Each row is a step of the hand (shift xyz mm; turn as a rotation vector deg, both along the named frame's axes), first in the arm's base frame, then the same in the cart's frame.
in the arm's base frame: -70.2 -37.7 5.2 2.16 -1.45 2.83
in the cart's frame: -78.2 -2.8 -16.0 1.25 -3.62 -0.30
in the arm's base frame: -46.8 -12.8 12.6 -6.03 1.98 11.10
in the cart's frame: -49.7 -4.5 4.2 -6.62 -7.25 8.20
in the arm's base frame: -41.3 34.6 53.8 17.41 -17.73 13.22
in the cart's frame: -36.2 -21.3 63.5 9.57 -23.48 -12.22
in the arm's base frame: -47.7 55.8 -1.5 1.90 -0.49 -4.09
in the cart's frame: -28.7 37.3 56.3 2.20 2.85 -2.75
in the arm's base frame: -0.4 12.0 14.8 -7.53 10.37 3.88
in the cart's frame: 1.1 -7.6 17.4 -4.63 2.99 12.20
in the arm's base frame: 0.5 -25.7 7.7 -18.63 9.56 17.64
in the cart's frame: -8.0 -17.8 -18.4 -17.22 -6.47 20.28
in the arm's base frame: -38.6 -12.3 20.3 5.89 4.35 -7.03
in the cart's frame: -42.9 -13.1 6.8 7.78 6.47 -0.81
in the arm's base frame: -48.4 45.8 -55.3 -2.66 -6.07 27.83
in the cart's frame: -25.1 79.9 22.1 -8.00 -26.06 8.69
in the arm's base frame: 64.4 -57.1 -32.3 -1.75 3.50 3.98
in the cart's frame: 48.7 -12.8 -76.9 -1.17 -1.51 5.25
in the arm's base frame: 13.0 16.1 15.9 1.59 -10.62 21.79
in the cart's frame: 14.9 -10.2 18.9 -4.49 -23.85 1.07
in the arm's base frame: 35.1 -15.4 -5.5 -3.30 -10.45 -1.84
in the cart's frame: 29.5 -10.7 -22.7 -5.92 -2.05 -9.18
